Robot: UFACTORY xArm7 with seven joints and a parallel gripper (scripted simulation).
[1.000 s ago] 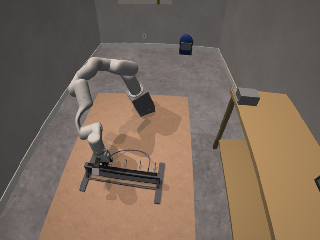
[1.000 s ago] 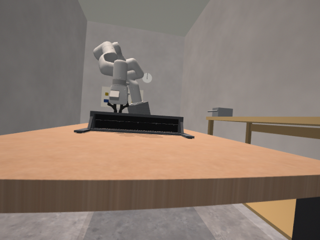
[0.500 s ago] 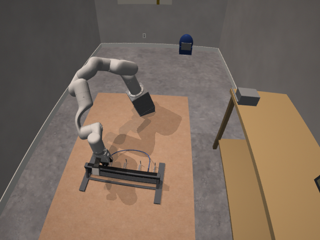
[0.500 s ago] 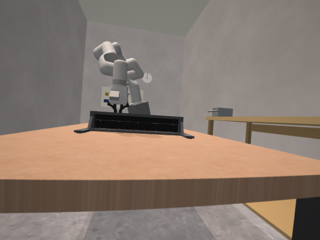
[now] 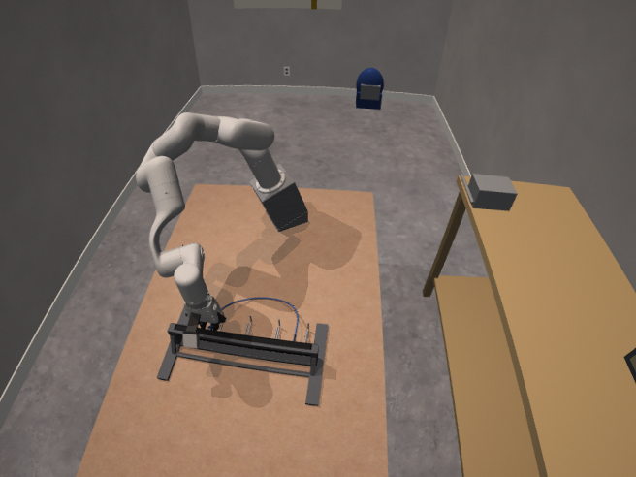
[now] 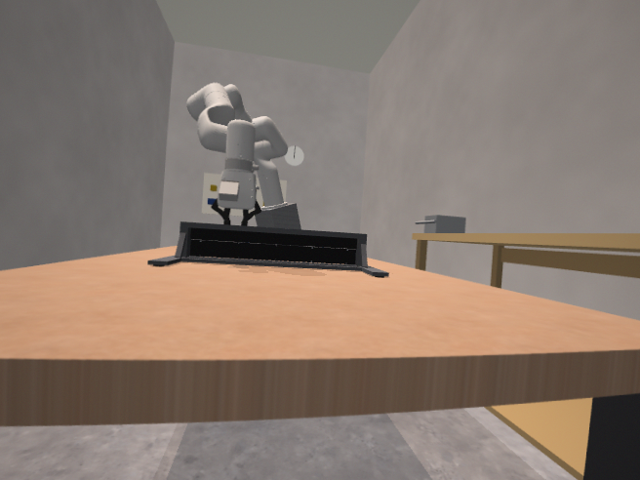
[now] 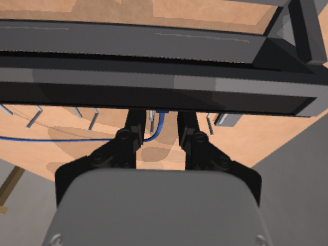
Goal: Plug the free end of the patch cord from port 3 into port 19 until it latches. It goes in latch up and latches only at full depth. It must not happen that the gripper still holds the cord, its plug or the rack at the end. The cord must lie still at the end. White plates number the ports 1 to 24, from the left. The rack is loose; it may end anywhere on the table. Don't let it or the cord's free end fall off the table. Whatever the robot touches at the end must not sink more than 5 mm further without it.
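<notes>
My gripper is now 20 mm short of the cord end and 20 mm above it.
</notes>
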